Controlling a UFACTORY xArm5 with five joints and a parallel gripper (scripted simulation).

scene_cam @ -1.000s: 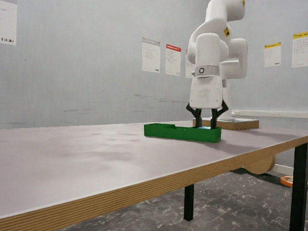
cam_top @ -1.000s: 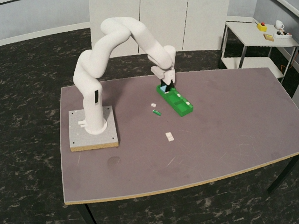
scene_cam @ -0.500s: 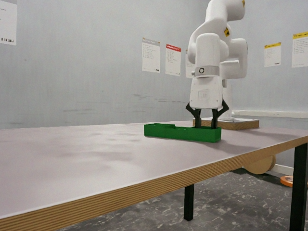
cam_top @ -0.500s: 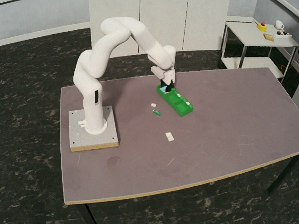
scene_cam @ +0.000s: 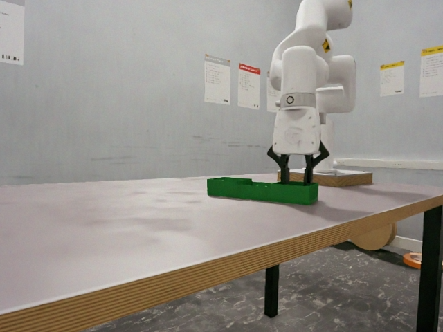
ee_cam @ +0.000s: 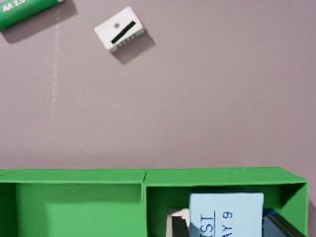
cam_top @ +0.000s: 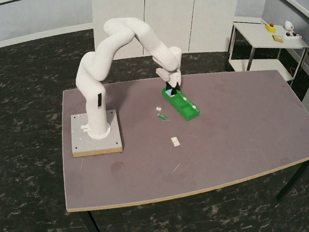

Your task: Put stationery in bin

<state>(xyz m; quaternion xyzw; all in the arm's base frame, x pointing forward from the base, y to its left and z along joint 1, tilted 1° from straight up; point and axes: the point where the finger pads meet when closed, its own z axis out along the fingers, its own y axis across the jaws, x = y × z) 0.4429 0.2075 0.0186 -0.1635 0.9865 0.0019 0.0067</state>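
Now: hand 3 cm above the light blue block. The rest, counted from my hand: long green bin (3 cm ahead, 8 cm to the right, 3 cm below); then flat white piece (7 cm behind, 33 cm to the right, 5 cm below); then green marker (9 cm behind, 16 cm to the right, 4 cm below).
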